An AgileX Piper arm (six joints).
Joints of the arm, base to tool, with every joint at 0 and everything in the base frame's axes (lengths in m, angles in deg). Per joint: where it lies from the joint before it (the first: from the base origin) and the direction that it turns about. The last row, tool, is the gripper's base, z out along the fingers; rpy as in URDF.
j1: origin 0 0 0.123 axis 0 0 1
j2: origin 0 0 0 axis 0 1 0
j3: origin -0.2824 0 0.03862 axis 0 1 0
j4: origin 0.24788 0 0.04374 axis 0.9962 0 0.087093
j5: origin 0 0 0 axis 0 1 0
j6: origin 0.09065 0 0.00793 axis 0.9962 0 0.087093
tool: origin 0 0 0 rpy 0 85 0
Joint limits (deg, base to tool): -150..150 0..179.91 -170..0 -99.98..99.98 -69.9..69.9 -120..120
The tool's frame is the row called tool.
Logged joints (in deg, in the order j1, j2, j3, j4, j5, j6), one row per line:
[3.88, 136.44, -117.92, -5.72, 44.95, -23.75]
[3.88, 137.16, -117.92, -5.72, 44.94, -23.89]
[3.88, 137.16, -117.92, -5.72, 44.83, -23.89]
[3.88, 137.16, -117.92, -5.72, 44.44, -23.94]
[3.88, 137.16, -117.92, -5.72, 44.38, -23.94]
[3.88, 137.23, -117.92, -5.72, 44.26, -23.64]
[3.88, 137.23, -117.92, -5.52, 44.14, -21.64]
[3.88, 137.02, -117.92, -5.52, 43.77, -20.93]
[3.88, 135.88, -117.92, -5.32, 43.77, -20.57]
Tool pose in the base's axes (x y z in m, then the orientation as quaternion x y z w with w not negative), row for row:
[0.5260, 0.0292, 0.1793, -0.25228, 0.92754, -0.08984, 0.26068]
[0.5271, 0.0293, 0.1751, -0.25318, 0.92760, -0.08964, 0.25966]
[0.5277, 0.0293, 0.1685, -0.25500, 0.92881, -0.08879, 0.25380]
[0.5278, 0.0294, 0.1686, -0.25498, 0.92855, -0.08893, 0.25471]
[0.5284, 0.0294, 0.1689, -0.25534, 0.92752, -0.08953, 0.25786]
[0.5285, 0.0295, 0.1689, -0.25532, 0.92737, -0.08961, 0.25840]
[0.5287, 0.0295, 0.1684, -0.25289, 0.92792, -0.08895, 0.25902]
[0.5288, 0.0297, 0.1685, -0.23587, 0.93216, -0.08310, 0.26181]
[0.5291, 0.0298, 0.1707, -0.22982, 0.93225, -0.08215, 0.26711]
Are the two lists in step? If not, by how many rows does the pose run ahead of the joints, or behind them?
The pose runs 1 row behind the joints: the pose in row i belongs to the joints in row i - 1.
